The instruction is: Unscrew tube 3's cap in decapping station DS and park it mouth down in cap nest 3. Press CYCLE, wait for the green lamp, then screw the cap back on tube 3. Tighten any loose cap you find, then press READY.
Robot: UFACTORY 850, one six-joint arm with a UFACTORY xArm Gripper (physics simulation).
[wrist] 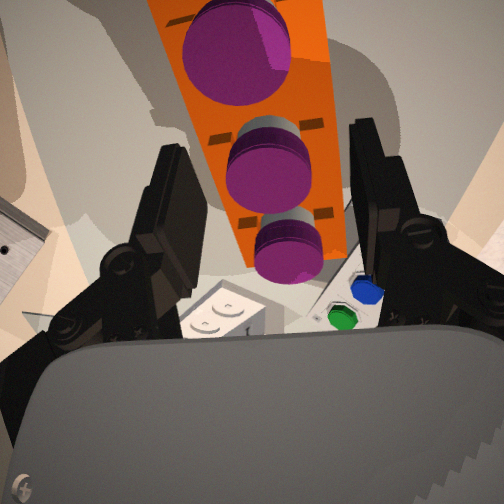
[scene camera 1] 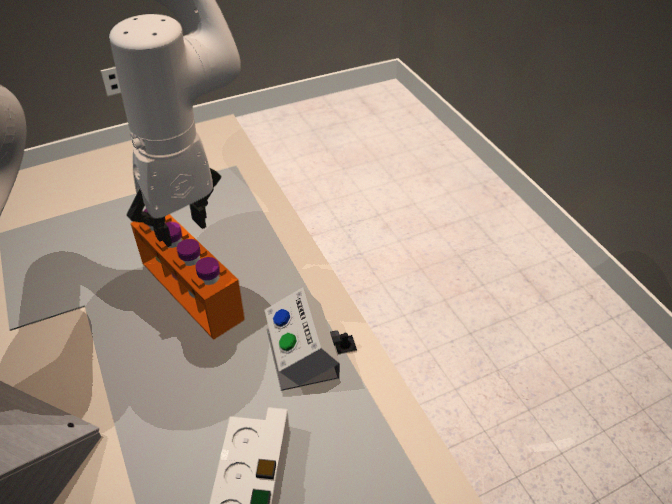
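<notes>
The orange decapping station (scene camera 1: 184, 273) stands on the grey mat and holds tubes with purple caps. Three caps show in a row in scene camera 1 (scene camera 1: 188, 249); the arm hides the far end of the block. My gripper (scene camera 1: 178, 223) hangs over that far end, open and empty. In the wrist view its black fingers (wrist: 267, 145) spread wide on either side of the cap row, above it. The nearest cap (wrist: 236, 50) looks largest, and two more (wrist: 268, 172) (wrist: 288, 247) lie beyond. I cannot tell which tube is number 3.
A grey button box (scene camera 1: 298, 339) with a blue button (scene camera 1: 281, 317) and a green button (scene camera 1: 287, 341) sits right of the station. A white cap-nest tray (scene camera 1: 249, 461) with round recesses and two square lamps lies at the front. A small black part (scene camera 1: 343, 342) lies beside the box.
</notes>
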